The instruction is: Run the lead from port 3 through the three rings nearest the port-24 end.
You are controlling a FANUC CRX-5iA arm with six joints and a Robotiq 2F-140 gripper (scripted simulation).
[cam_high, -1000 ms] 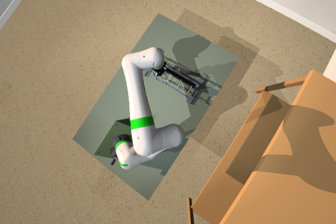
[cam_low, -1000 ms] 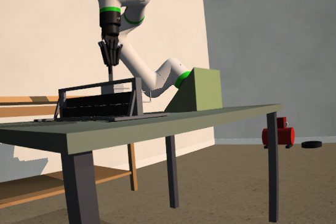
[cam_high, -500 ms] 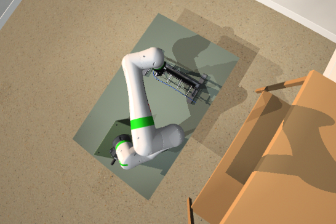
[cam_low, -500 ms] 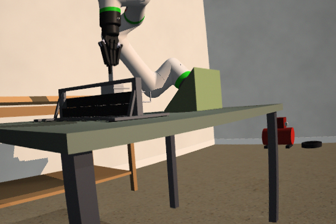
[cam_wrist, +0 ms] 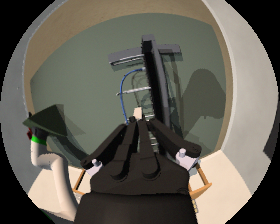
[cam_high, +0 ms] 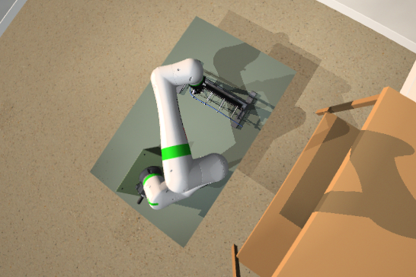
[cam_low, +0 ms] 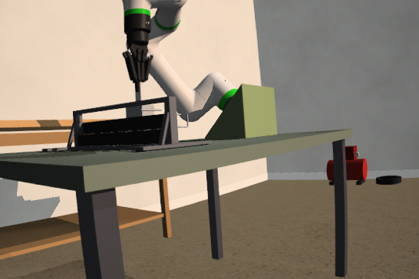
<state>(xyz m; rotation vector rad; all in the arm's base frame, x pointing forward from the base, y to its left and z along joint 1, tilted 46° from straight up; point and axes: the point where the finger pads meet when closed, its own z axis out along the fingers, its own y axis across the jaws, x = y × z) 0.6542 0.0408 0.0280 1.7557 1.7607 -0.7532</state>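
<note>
Right now the dark rack is 110 mm below my hand, 60 mm ahead of it and 50 mm to the right of it.
</note>
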